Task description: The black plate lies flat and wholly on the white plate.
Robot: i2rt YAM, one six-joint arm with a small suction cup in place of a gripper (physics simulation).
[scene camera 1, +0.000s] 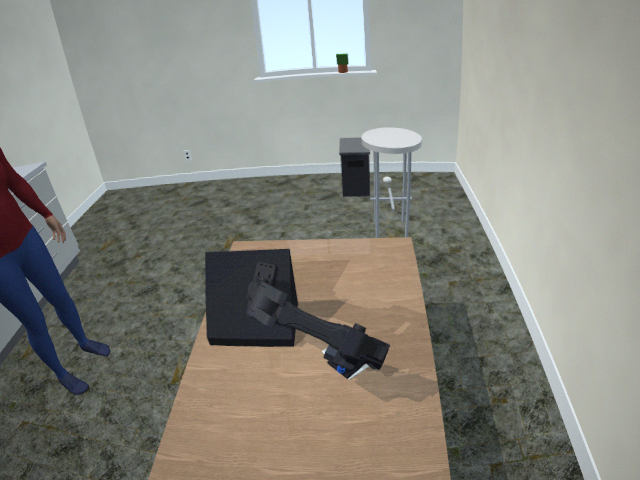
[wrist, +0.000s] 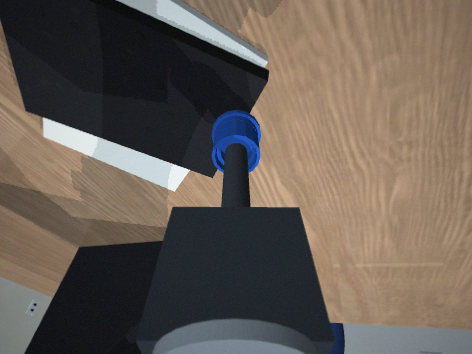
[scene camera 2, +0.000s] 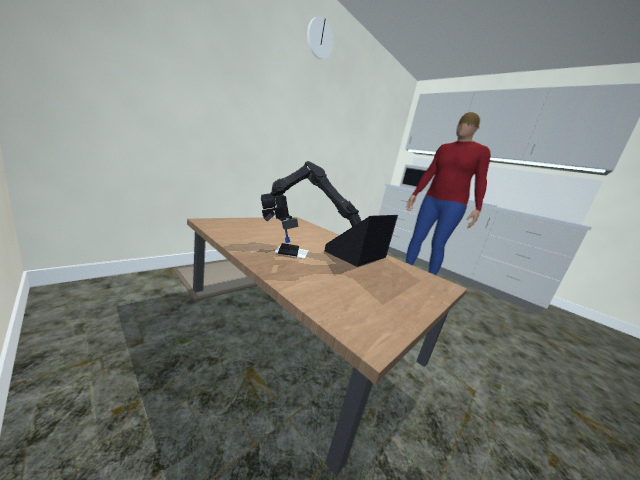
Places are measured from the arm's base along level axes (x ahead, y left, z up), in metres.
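Pixels of known places: hand, tool point: (scene camera 1: 341, 369) (wrist: 236, 133) (scene camera 2: 287, 242); arm's base, link origin: (scene camera 2: 359, 228).
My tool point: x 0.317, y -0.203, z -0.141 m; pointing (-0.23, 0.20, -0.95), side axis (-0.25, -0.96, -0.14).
Ahead of a thing's pixels: the offset from my tool point to its middle. Level surfaces: height alone.
The black plate {0.027 m ahead, 0.064 m left, 0.017 m down} (scene camera 1: 349, 372) (scene camera 2: 288, 250) (wrist: 125, 90) lies on top of the white plate {0.013 m ahead, 0.075 m left, 0.025 m down} (scene camera 1: 359, 370) (scene camera 2: 302, 253) (wrist: 120, 161). In the wrist view, white strips show along both long sides of the black plate, and its lower corners reach sideways past the ends of the lower strip. Whether it lies fully flat is hard to tell. My gripper, a blue suction cup (scene camera 1: 341, 369) (scene camera 2: 287, 240) (wrist: 236, 137), is off and holds nothing. It hangs a little above the black plate, near its right end in the wrist view. The arm hides part of both plates in scene camera 1.
A large black block (scene camera 1: 232, 299) (scene camera 2: 367, 240) stands beside the arm's base on the wooden table {0.028 m down} (scene camera 1: 310, 423) (scene camera 2: 330, 299). A person (scene camera 1: 31, 279) (scene camera 2: 454, 175) stands beyond the table's side. A white round stool (scene camera 1: 391, 138) stands past the table's far end.
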